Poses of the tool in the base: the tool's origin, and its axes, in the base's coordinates. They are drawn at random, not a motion.
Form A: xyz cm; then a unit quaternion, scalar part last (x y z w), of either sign.
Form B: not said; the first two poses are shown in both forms.
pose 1, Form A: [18.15 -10.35 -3.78 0.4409 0.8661 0.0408 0.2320]
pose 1, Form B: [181.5 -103.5 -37.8 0.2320 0.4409 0.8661 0.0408]
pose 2, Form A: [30.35 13.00 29.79 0.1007 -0.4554 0.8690 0.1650]
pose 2, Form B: [303.5 130.0 297.9 0.1650 0.1007 -0.4554 0.8690]
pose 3, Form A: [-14.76 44.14 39.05 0.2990 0.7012 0.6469 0.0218]
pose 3, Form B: [-147.6 441.4 390.5 0.0218 0.2990 0.7012 0.6469]
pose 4, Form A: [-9.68 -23.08 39.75 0.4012 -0.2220 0.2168 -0.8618]
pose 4, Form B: [-96.8 -230.8 397.5 0.8618 -0.4012 0.2220 -0.2168]
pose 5, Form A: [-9.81 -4.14 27.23 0.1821 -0.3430 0.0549 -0.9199]
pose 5, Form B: [-98.1 -41.4 272.3 0.9199 -0.1821 0.3430 -0.0549]
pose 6, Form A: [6.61 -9.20 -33.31 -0.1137 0.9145 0.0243 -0.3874]
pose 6, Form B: [66.1 -92.0 -333.1 0.3874 0.1137 -0.9145 -0.0243]
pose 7, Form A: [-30.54 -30.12 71.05 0.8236 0.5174 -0.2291 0.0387]
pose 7, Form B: [-305.4 -301.2 710.5 0.0387 0.8236 0.5174 -0.2291]
